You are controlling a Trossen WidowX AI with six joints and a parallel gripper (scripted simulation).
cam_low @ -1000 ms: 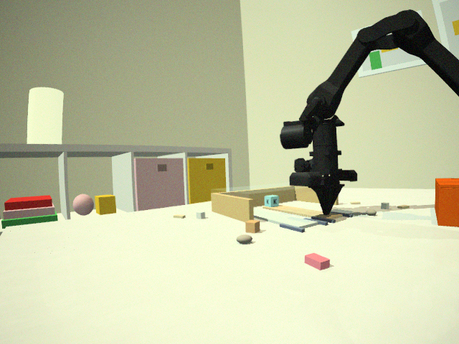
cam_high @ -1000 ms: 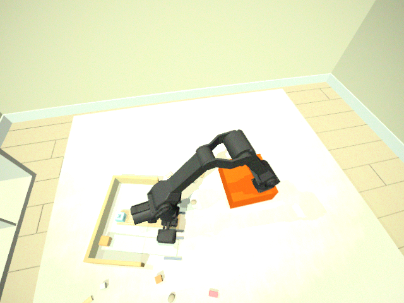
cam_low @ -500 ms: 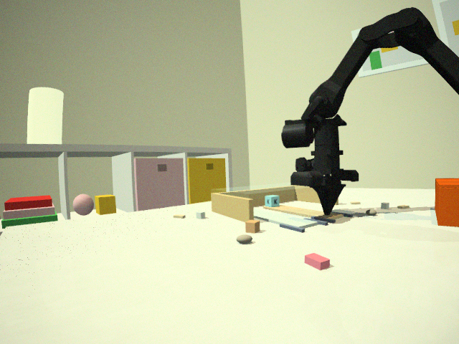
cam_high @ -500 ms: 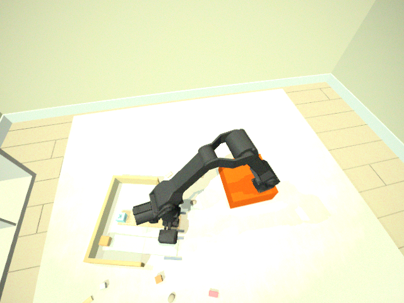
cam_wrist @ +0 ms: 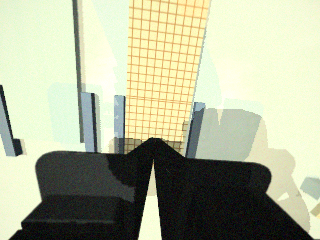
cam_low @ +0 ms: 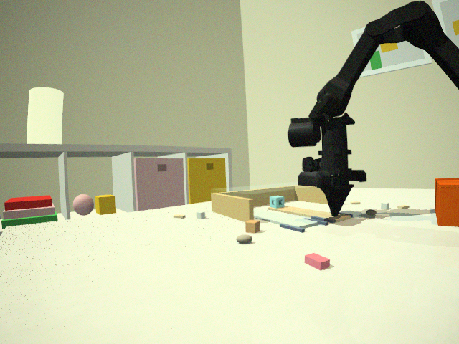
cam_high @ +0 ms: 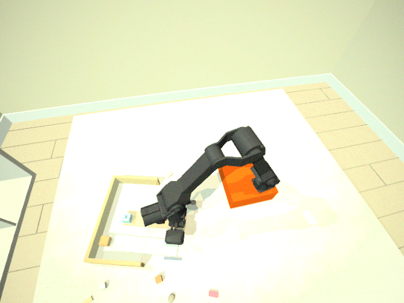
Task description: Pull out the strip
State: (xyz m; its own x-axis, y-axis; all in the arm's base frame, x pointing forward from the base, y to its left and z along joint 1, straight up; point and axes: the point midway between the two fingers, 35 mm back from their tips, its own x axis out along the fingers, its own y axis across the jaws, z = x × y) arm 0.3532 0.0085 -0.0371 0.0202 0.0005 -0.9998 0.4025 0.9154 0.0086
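Right now the cube is 180 mm ahead of my gripper tip, 80 mm to the right of it and 20 mm above it.
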